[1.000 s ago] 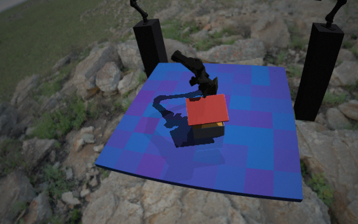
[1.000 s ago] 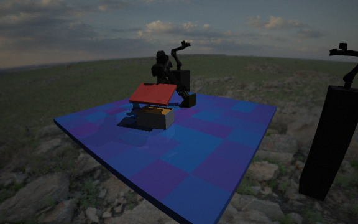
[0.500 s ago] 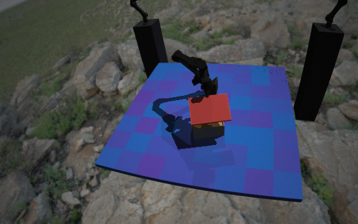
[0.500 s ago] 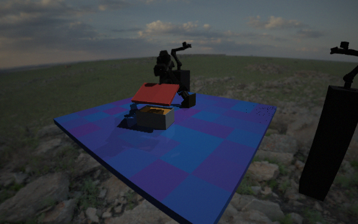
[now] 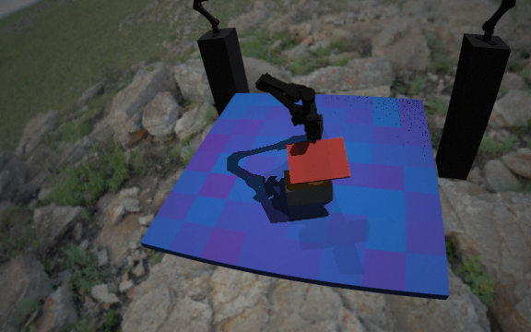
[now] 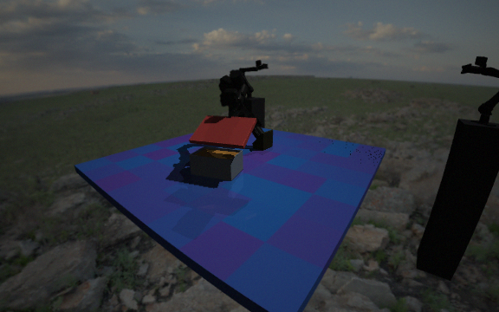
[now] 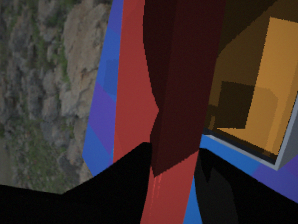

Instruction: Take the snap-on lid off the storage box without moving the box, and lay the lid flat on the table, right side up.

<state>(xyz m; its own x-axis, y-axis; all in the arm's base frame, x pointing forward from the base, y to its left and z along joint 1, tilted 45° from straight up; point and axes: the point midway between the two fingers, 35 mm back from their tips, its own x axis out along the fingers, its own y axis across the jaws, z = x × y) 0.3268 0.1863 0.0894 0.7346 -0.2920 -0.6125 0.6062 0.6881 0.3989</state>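
Now: gripper tip 7 cm short of the red lid, 2 cm to the right of it and 3 cm above it. From my gripper tip the other things lie so: storage box 7 cm ahead, 3 cm to the right, 19 cm below.
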